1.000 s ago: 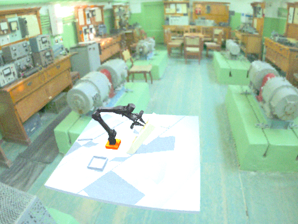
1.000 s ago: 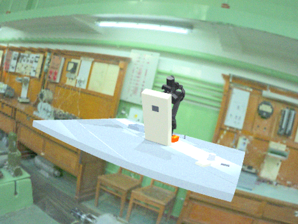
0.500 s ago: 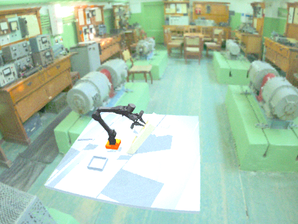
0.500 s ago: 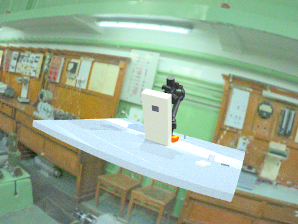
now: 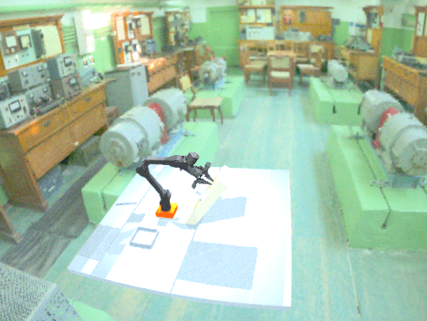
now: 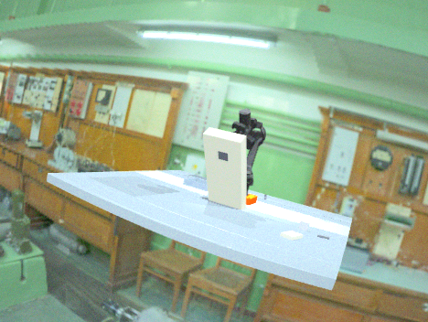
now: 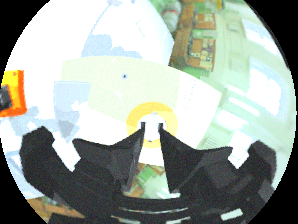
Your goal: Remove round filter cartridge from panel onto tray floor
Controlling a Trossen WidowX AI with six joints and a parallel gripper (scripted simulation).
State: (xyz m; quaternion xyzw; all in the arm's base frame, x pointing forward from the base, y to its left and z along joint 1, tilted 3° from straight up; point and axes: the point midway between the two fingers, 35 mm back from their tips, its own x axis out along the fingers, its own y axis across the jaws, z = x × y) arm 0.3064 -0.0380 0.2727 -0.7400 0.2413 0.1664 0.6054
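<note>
Right now the round filter cartridge is 20 mm ahead of my gripper tip and 10 mm below it. The rest, counted from my gripper tip: flat white block: 190 mm ahead, 380 mm to the left, 270 mm below; shallow grey tray: 440 mm behind, 210 mm to the right, 270 mm below; dark strip: 70 mm ahead, 530 mm to the left, 270 mm below.
</note>
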